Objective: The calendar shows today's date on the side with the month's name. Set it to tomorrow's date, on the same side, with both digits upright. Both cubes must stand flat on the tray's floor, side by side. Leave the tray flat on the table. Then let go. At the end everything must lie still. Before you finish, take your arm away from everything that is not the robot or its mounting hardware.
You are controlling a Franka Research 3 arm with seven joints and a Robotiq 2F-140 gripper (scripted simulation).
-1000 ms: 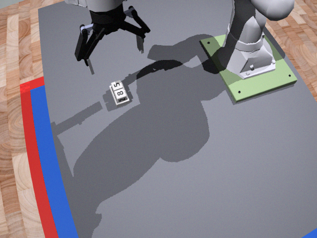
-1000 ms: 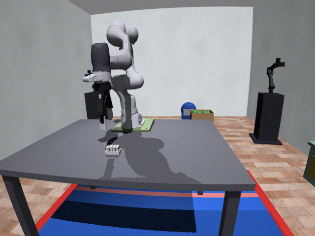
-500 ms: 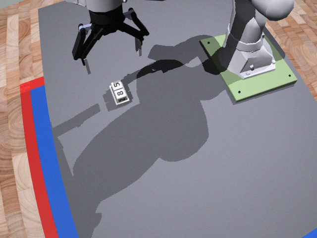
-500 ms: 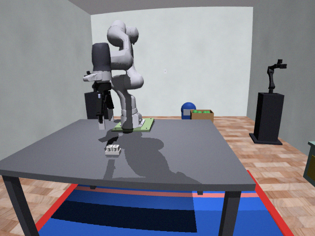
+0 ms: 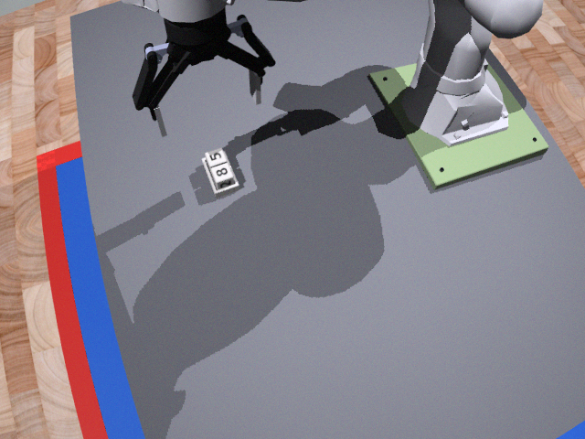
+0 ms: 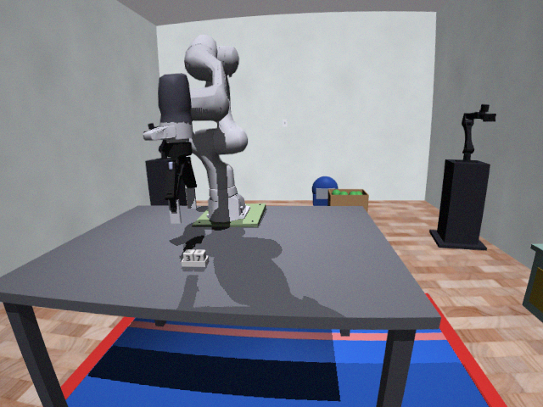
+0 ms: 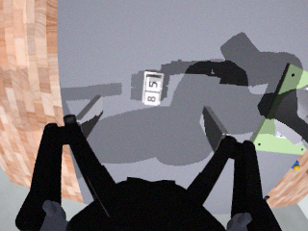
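Now: hand 160 mm above the tray and 20 mm to the right of it.
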